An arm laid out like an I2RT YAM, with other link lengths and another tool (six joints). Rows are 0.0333 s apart.
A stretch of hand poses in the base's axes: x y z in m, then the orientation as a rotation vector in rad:
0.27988 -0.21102 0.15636 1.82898 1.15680 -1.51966
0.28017 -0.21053 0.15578 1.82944 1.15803 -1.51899
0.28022 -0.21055 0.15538 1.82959 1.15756 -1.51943
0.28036 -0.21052 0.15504 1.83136 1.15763 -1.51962
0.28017 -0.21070 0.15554 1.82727 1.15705 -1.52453
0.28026 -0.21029 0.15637 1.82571 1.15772 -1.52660
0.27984 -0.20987 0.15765 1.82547 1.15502 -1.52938
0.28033 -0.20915 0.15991 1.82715 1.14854 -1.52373
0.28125 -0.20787 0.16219 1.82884 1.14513 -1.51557
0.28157 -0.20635 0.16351 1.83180 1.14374 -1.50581
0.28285 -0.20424 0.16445 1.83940 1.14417 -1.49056
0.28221 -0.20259 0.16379 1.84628 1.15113 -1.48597
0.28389 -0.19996 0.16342 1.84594 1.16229 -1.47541
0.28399 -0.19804 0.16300 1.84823 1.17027 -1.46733
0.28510 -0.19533 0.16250 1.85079 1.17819 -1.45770
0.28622 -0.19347 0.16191 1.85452 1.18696 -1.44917
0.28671 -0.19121 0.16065 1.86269 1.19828 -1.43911
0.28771 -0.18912 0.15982 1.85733 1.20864 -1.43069
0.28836 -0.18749 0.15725 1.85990 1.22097 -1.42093
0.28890 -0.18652 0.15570 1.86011 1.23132 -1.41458
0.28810 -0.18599 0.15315 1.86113 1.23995 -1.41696
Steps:
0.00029 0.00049 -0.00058 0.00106 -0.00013 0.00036
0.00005 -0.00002 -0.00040 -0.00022 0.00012 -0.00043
0.00014 0.00003 -0.00034 0.00106 -0.00013 -0.00119
-0.00019 -0.00018 0.00050 -0.00264 0.00389 0.00023
0.00009 0.00041 0.00083 -0.00042 0.00192 0.00025
-0.00042 0.00042 0.00128 -0.00187 0.00107 -0.00187
0.00049 0.00072 0.00226 -0.00339 -0.00639 -0.00035
0.00092 0.00128 0.00228 -0.00140 -0.00711 0.00165
0.00032 0.00152 0.00132 0.00065 -0.00775 0.00213
0.00128 0.00211 0.00094 0.00449 -0.01170 0.00218
-0.00064 0.00165 -0.00066 0.00850 -0.00190 -0.00024
0.00168 0.00263 -0.00037 0.00697 -0.00353 0.00820
0.00010 0.00192 -0.00042 0.00650 -0.00324 0.00447
0.00111 0.00271 -0.00050 0.00664 -0.00437 0.00493
0.00112 0.00186 -0.00059 0.00791 -0.00344 0.00393
0.00049 0.00226 -0.00126 0.01222 -0.00417 0.00248
0.00100 0.00209 -0.00083 0.00366 -0.00161 0.01008
0.00065 0.00163 -0.00257 0.00968 -0.00279 0.00614
0.00054 0.00097 -0.00155 0.00697 -0.00079 0.00559
-0.00080 0.00053 -0.00255 0.00615 0.00467 0.00090

